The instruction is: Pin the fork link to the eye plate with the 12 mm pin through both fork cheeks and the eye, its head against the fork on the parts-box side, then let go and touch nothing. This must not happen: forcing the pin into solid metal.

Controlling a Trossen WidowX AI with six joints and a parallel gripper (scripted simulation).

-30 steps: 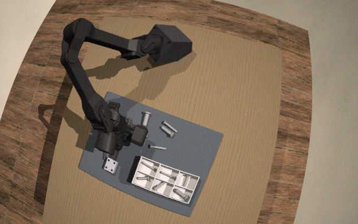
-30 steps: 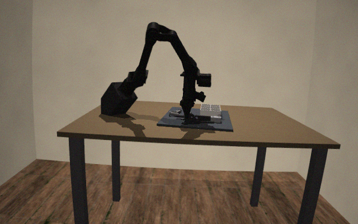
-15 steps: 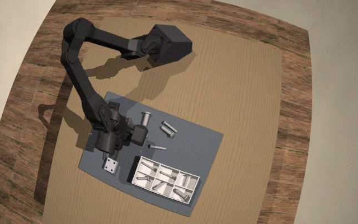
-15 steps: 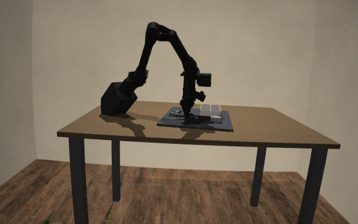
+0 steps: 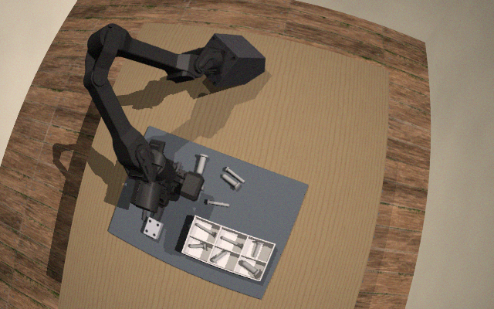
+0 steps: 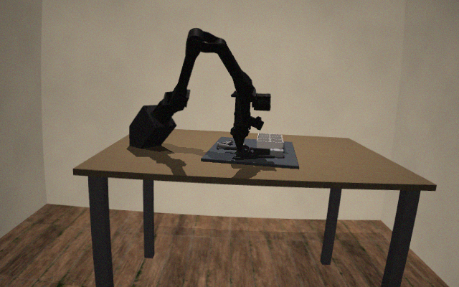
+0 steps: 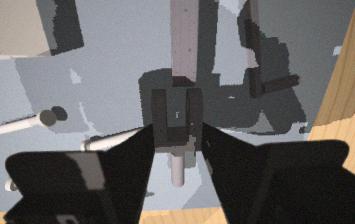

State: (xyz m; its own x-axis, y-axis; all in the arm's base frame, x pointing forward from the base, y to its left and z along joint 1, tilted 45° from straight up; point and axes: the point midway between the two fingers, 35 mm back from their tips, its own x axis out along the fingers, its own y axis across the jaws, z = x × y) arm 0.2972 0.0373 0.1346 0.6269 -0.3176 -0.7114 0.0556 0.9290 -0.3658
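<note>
My hand is 60 mm short of the eye plate, 10 mm to the left of it and 30 mm above it. From my hand the other things lie so: white parts box (130 mm ahead, 190 mm to the left, 30 mm below); blue-grey work plate (50 mm ahead, 90 mm to the left, 50 mm below).
</note>
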